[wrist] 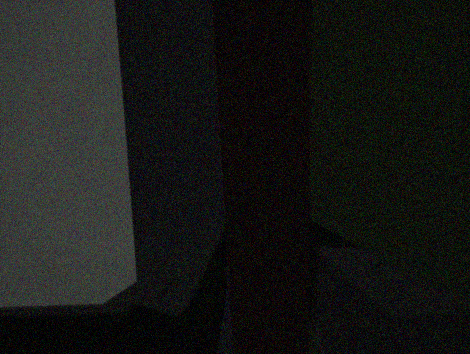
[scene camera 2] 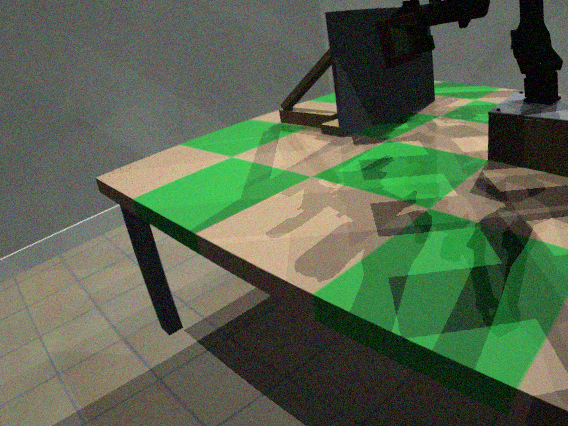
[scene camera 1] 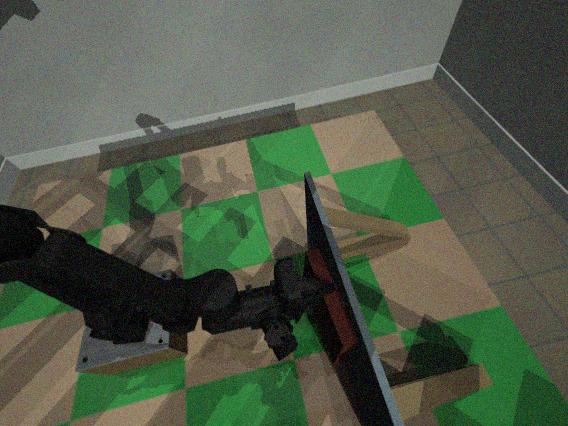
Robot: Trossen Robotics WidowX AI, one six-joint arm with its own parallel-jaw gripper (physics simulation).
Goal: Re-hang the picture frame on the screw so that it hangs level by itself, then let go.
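Frame: origin at the arm's base, x down, y ahead, z right, level; millimetres.
Where they show: gripper, fingertip midpoint: (wrist: pixel 259 233) (scene camera 2: pixel 392 21) (scene camera 1: pixel 333 290); arm's base, origin of the base link: (scene camera 2: pixel 542 99) (scene camera 1: pixel 132 327).
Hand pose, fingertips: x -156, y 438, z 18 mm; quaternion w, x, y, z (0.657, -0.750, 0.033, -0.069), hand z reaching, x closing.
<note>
Each offset is from my fingertips to the centre of the thing. "spot": to the spot under its first point. Level surfaces: height alone.
The picture frame {dx +51, dy -12, dz +10 mm} (scene camera 1: pixel 340 320) (scene camera 2: pixel 384 46) (wrist: pixel 265 125) is dark red with a green picture area. It is upright at the front face of the grey panel (scene camera 1: pixel 369 345) (scene camera 2: pixel 360 75) (wrist: pixel 170 125), close to it, and looks slightly tilted in scene view 2. My gripper (scene camera 1: pixel 320 286) (wrist: pixel 259 233) is shut on the frame's side bar, and the bar runs vertically between the dark fingers in the wrist view. The screw does not show. Whether the frame touches the panel or bears on the screw is hidden. The wrist view is very dark.
Wooden supports {spot: dx +138, dy +148, dz -200 mm} (scene camera 1: pixel 375 222) (scene camera 2: pixel 306 85) brace the panel from behind, on the green and tan checkered table {dx +269 mm} (scene camera 1: pixel 220 240) (scene camera 2: pixel 225 185). The arm's base plate (scene camera 1: pixel 120 352) (scene camera 2: pixel 507 106) stands in front of the panel. Strong shadows cross the table.
</note>
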